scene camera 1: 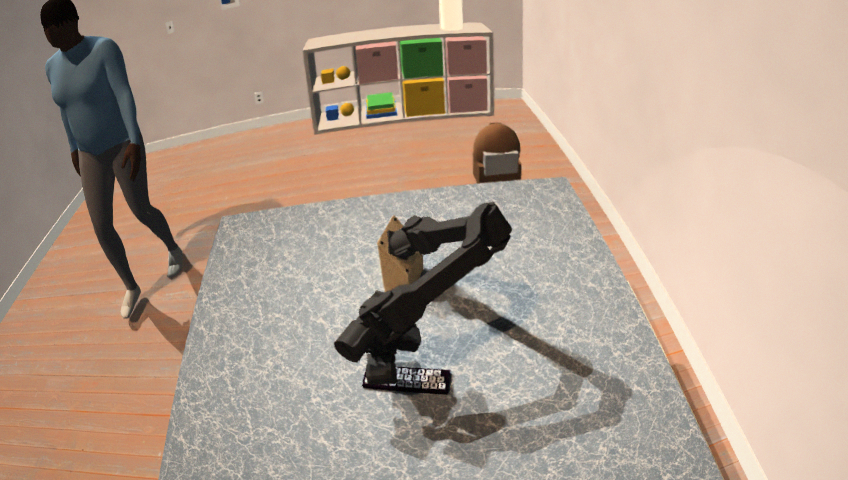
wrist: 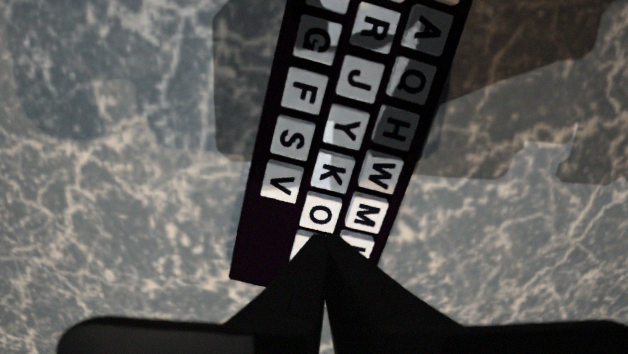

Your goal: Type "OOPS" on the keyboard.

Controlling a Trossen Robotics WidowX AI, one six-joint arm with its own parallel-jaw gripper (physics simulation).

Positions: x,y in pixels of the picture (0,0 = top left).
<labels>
my gripper: scene camera 1 383,367; wrist 324,247
black keyboard: scene camera 1; wrist
same spot on black keyboard: (wrist: 347,109) = (scene camera 1: 402,376)
</labels>
